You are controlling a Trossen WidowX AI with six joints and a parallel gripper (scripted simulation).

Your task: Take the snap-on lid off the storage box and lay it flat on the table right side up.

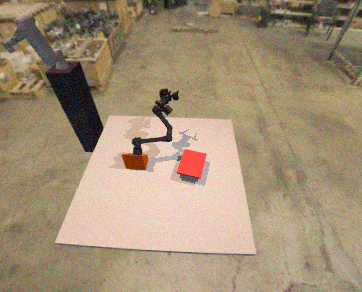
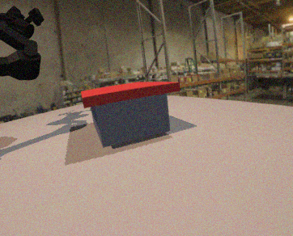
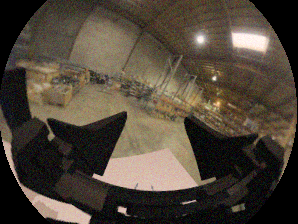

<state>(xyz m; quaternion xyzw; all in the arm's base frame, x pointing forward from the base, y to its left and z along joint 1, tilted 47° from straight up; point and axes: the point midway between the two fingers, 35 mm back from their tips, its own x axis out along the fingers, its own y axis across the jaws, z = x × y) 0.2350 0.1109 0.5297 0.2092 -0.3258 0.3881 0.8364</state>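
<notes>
My gripper tip is 180 mm short of the red lid, 500 mm to the left of it and 330 mm above it. Round my gripper tip: blue-grey storage box: 180 mm ahead, 500 mm to the right, 370 mm below.
</notes>
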